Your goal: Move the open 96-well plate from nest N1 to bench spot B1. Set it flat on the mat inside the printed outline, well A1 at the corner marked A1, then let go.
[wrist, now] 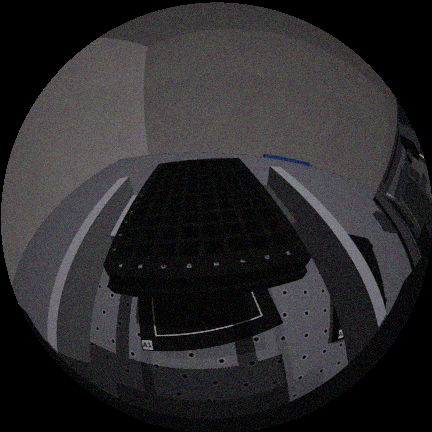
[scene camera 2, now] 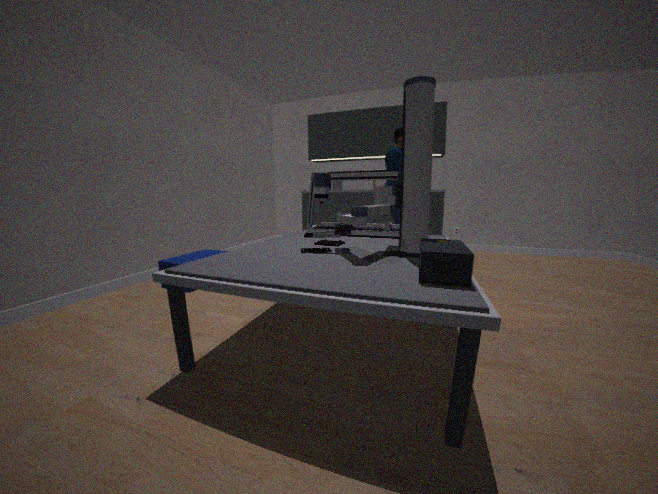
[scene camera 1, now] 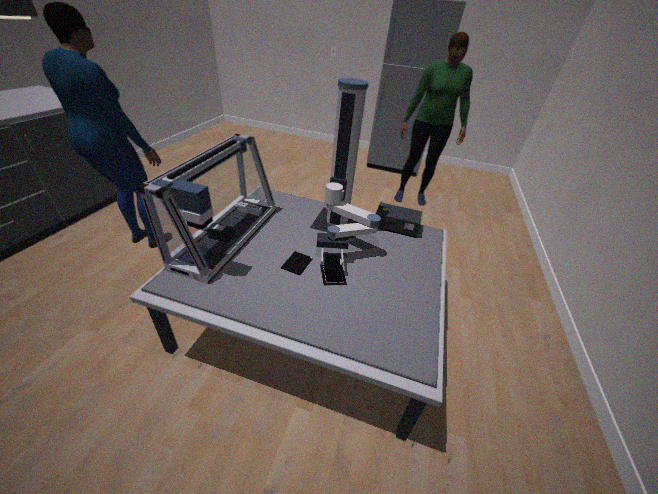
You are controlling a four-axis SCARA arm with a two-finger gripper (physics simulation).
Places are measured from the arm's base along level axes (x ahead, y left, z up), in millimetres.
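Pixels of known places: gripper, fingertip midpoint: (wrist: 198, 179) (scene camera 2: 314, 234) (scene camera 1: 332, 263); arm's base, origin of the base link: (scene camera 2: 412, 253) (scene camera 1: 337, 223).
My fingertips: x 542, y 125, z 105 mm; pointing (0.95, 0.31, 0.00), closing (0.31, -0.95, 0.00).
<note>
For each thing: its middle in the pictures, then the offset to it from my fingertips. "spot": a spot on its surface instead. Level surfaces: height alone.
- open 96-well plate, body centre: (wrist: 199, 195) (scene camera 1: 332, 262) 6 mm down, 11 mm back, 4 mm right
- white printed outline, surface spot: (wrist: 210, 332) spot: 91 mm down, 78 mm back, 23 mm right
- mat's A1 label, surface spot: (wrist: 147, 345) spot: 91 mm down, 111 mm back, 25 mm left
- second black mat, its level: 81 mm down
The open 96-well plate (wrist: 205, 220) (scene camera 1: 333, 261) is black and looks level. My gripper (wrist: 198, 179) (scene camera 1: 333, 265) is shut on its two long sides. It holds the plate above a black mat (wrist: 200, 342) (scene camera 1: 341, 282) with a white printed outline (wrist: 210, 332). The mat's A1 label (wrist: 147, 345) is at the lower left in the wrist view, on the same side as the plate's row A letter. The plate hides the far part of the mat. The exact gap is hard to tell. Scene camera 2 does not show the fingers clearly.
A second black mat (scene camera 1: 296, 262) (wrist: 367, 255) lies beside it. A gantry frame (scene camera 1: 186, 233) (scene camera 2: 361, 174) stands on the table's left in scene camera 1. The arm's column (scene camera 1: 348, 138) (scene camera 2: 418, 159) and a black box (scene camera 1: 398, 219) (scene camera 2: 446, 263) stand behind. Two people (scene camera 1: 85, 101) (scene camera 1: 443, 93) are near the table.
</note>
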